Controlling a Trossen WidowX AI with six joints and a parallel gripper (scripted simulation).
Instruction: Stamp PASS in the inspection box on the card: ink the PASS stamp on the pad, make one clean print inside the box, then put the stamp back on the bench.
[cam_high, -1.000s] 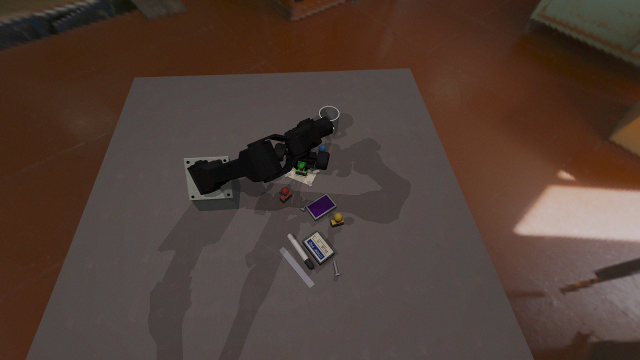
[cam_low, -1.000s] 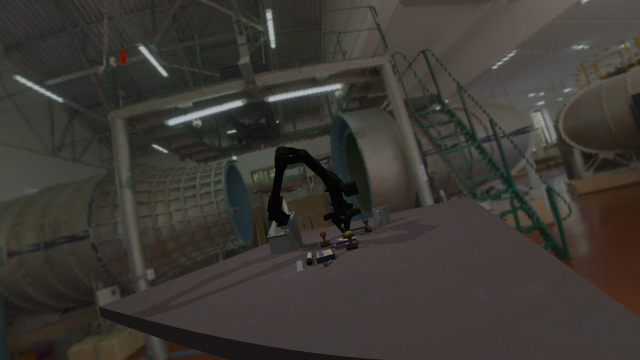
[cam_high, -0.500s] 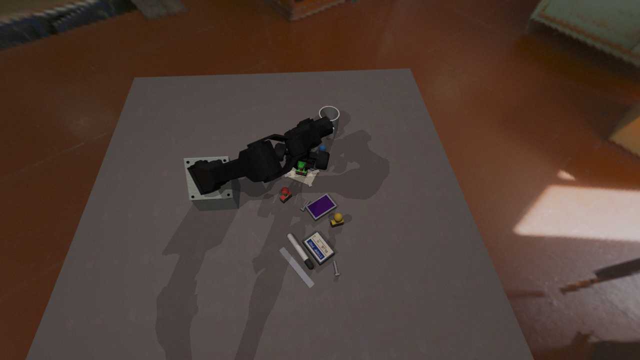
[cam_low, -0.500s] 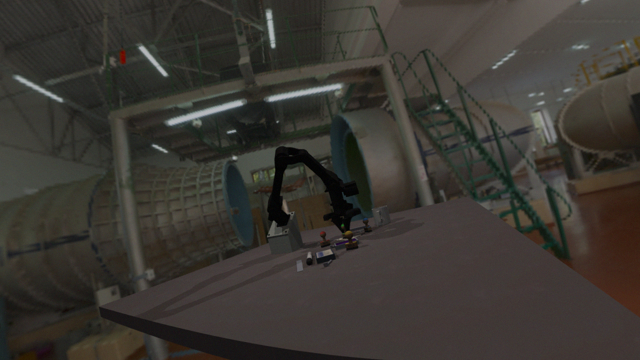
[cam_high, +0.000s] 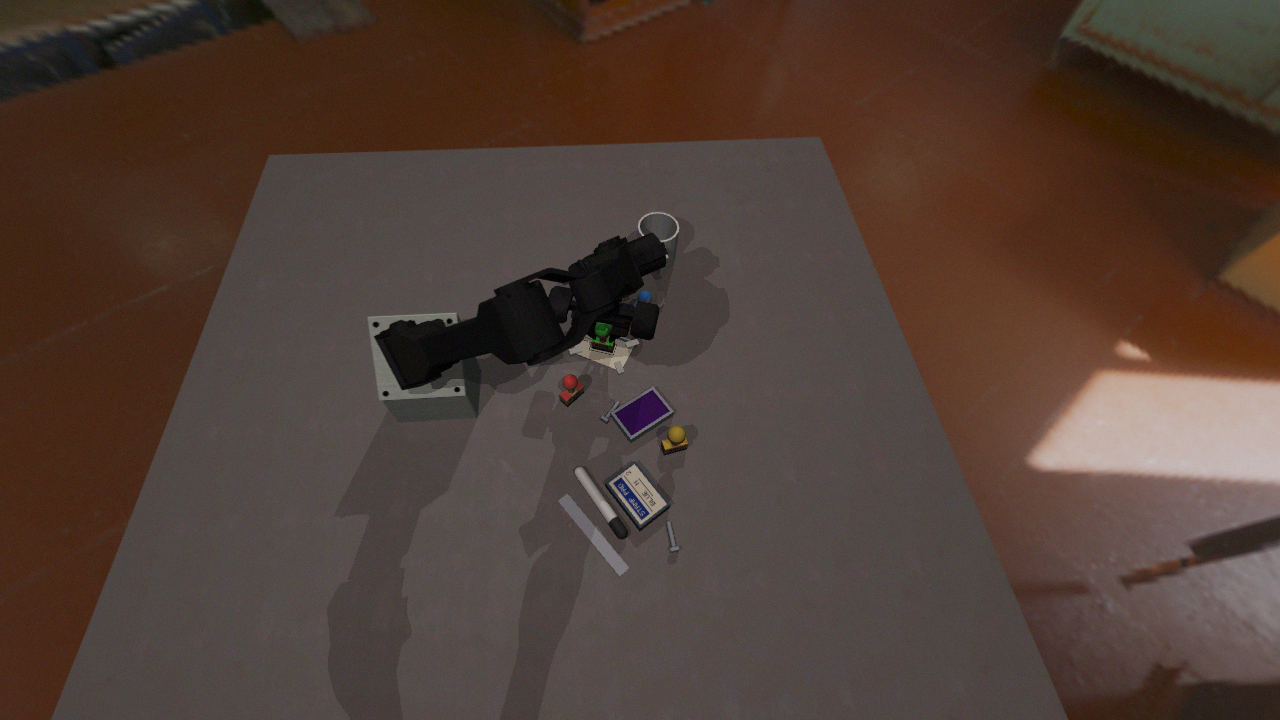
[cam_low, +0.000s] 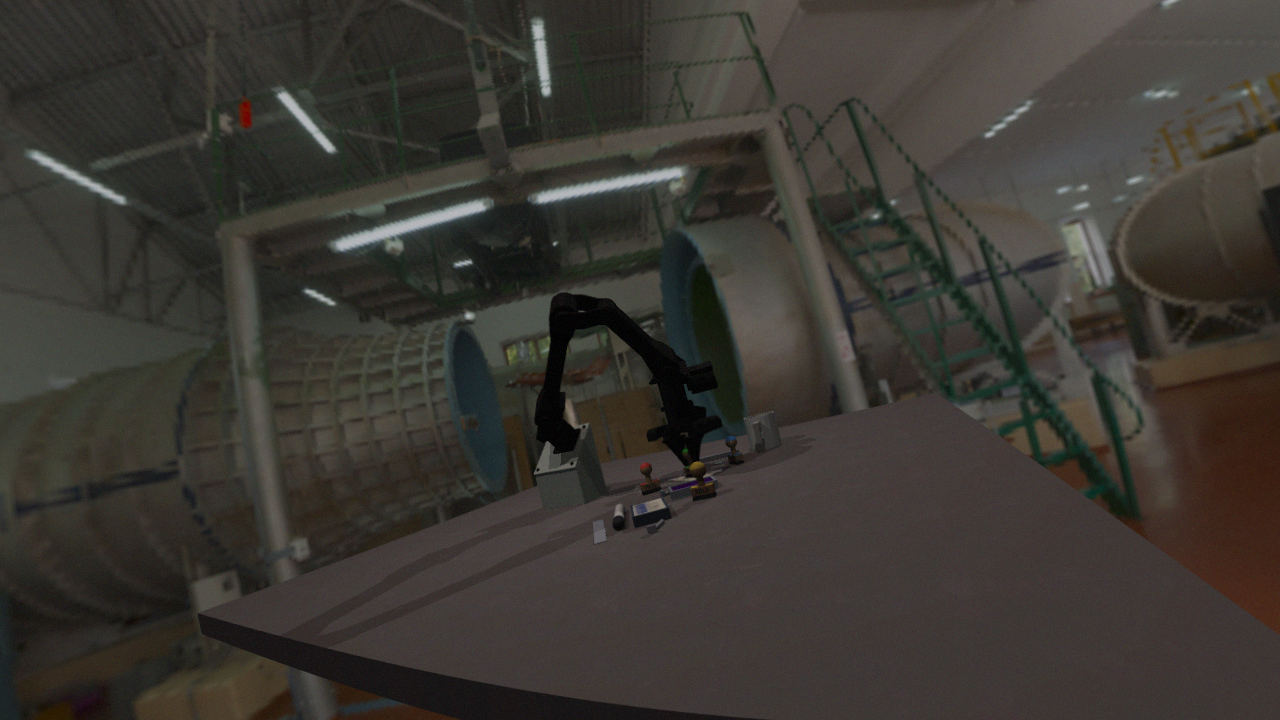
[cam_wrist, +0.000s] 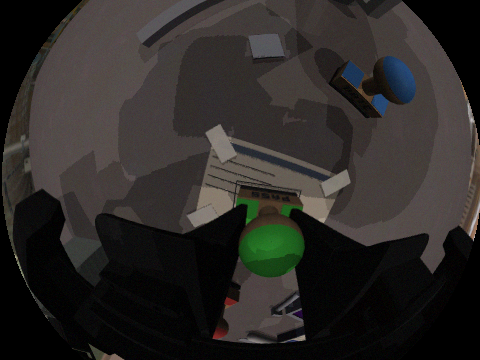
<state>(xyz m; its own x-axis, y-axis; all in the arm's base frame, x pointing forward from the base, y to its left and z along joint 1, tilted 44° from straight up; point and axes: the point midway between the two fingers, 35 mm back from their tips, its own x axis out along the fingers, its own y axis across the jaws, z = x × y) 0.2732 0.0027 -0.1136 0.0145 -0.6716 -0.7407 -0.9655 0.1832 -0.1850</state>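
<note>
My gripper tip is now 30 mm above the white card. The rest, counted from my gripper tip: red stamp (100 mm to the right, 60 mm behind, 10 mm below); blue stamp (80 mm ahead, 70 mm to the left, 10 mm below); green-knobbed stamp (right at my gripper tip).
</note>
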